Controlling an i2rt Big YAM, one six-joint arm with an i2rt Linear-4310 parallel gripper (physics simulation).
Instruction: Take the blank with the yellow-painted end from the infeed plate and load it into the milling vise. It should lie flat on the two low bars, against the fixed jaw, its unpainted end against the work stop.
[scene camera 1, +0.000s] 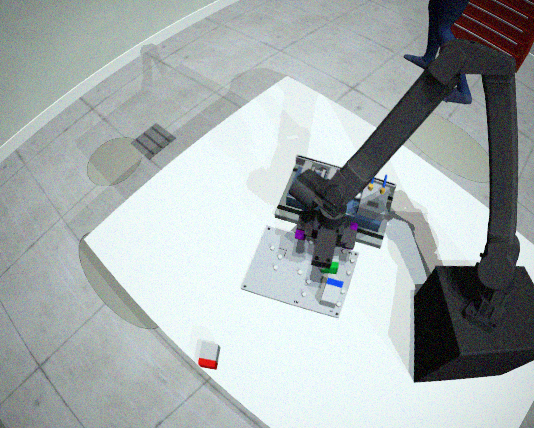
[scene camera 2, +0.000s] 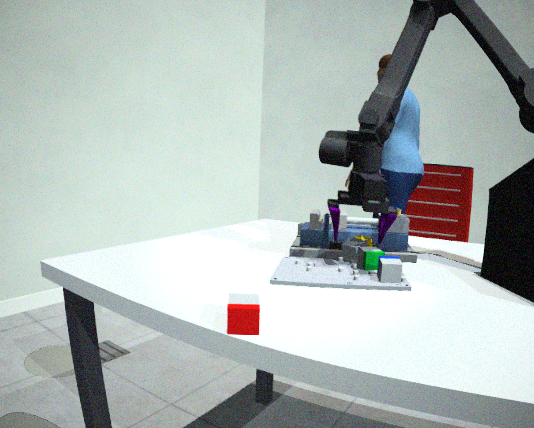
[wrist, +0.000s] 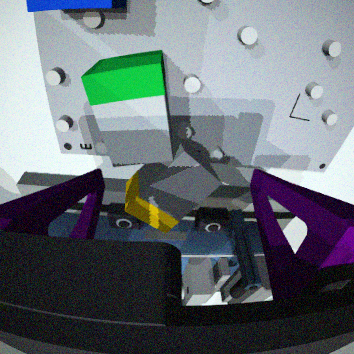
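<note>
The yellow-ended blank (scene camera 2: 352, 250) (wrist: 185, 185) lies askew and appears tilted at the infeed plate's vise-side edge, close to the green-ended blank (scene camera 1: 330, 268) (scene camera 2: 373, 260) (wrist: 131, 107); whether they touch is unclear. Its yellow end faces the vise (scene camera 1: 369, 221) (scene camera 2: 312, 237) (wrist: 192, 245). My gripper (scene camera 1: 326, 231) (scene camera 2: 359, 242) (wrist: 176, 176) is wide open, its purple fingers apart on either side of the yellow-ended blank, holding nothing. The infeed plate (scene camera 1: 262, 270) (scene camera 2: 290, 275) (wrist: 280, 65) is beside the vise. My arm hides much of the vise in scene camera 1.
A blue-ended blank (scene camera 1: 330, 294) (scene camera 2: 391, 270) (wrist: 70, 4) stands on the plate beyond the green-ended one. Several short white pegs rise from the plate. A red-ended blank (scene camera 1: 209, 354) (scene camera 2: 243, 317) is near the table edge. A person (scene camera 2: 404, 135) stands behind the table.
</note>
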